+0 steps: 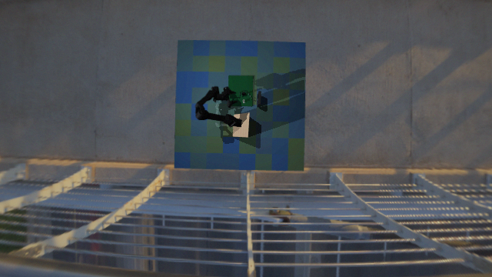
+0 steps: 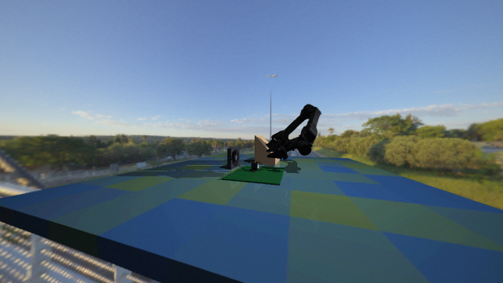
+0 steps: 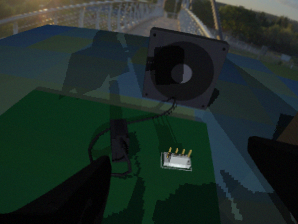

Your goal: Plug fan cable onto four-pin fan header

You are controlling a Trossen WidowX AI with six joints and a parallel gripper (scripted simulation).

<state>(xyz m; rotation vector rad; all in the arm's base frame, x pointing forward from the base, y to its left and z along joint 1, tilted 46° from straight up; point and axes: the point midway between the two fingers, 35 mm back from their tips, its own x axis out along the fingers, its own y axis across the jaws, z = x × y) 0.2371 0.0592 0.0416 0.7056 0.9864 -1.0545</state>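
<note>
Now: the dark plug 70 mm below my gripper tip, 60 mm to the right of it and 60 mm ahead of it. Also, from my gripper tip: green board (100 mm below, 90 mm ahead, 20 mm to the right); black fan (200 mm to the right, 30 mm below).
</note>
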